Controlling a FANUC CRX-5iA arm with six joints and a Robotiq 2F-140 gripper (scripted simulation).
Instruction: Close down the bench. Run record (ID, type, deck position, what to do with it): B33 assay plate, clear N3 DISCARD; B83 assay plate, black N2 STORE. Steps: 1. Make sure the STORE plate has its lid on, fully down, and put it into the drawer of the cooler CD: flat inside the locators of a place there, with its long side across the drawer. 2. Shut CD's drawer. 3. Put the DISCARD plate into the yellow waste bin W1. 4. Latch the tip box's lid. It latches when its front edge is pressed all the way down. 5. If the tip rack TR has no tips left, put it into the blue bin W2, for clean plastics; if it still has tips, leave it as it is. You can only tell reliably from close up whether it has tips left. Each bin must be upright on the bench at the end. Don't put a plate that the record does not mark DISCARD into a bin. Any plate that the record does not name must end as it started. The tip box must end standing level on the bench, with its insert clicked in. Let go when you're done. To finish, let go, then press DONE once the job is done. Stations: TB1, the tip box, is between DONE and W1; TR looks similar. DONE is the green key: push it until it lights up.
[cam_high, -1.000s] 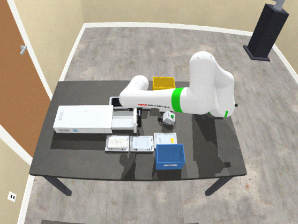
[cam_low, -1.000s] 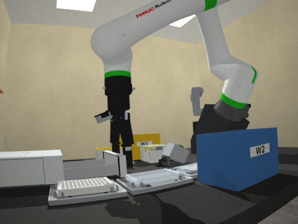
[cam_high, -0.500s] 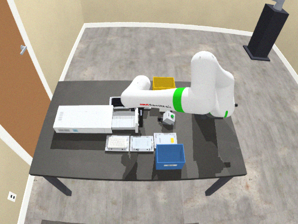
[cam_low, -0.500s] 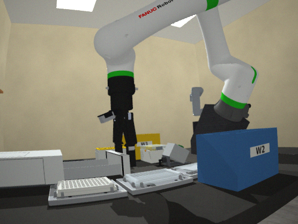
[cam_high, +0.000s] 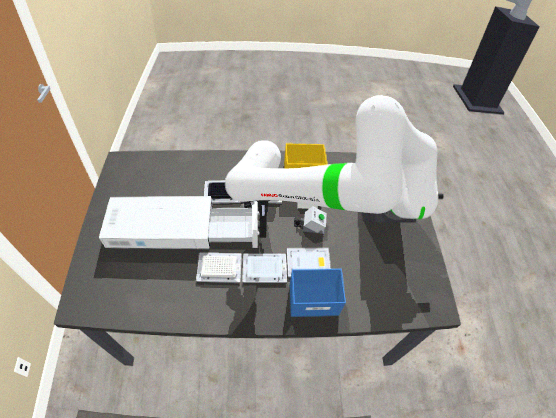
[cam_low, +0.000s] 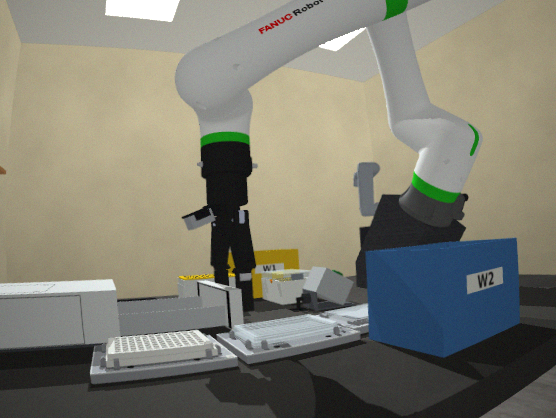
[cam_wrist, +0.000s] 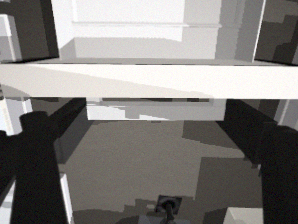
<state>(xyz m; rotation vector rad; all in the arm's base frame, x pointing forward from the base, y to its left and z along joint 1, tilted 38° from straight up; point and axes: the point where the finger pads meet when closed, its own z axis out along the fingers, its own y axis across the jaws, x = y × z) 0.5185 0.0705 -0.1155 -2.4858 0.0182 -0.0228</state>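
Now: hand 170 mm past the translucent plate lid, 170 mm to the right of it and 30 mm above it. Round my hand: cooler drawer: 150 mm ahead, 10 mm below; then nest N3: 190 mm to the left, 40 mm below; then tip rack TR: 20 mm behind, 200 mm to the right, 10 mm above.
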